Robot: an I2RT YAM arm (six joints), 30 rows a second.
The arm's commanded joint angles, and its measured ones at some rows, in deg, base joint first. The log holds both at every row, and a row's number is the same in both.
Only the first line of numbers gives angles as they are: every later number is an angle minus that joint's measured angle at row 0.
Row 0, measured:
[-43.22 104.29 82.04 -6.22 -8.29 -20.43]
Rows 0 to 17, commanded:
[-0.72 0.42 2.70 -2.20 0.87 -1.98]
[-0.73 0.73 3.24 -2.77 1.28 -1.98]
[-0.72 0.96 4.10 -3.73 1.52 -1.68]
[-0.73 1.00 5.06 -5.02 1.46 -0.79]
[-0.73 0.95 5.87 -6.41 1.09 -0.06]
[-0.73 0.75 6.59 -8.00 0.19 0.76]
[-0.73 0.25 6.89 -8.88 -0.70 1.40]
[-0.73 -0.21 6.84 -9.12 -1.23 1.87]
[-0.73 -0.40 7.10 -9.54 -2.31 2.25]
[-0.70 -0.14 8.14 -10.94 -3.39 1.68]
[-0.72 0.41 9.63 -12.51 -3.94 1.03]
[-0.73 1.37 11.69 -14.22 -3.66 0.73]
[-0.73 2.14 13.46 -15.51 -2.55 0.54]
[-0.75 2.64 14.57 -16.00 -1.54 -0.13]
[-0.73 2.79 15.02 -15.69 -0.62 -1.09]
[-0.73 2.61 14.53 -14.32 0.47 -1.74]
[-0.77 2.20 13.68 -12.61 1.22 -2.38]
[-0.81 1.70 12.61 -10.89 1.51 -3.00]
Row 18, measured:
[-0.35 1.84 12.87 -11.34 -0.84 -0.91]
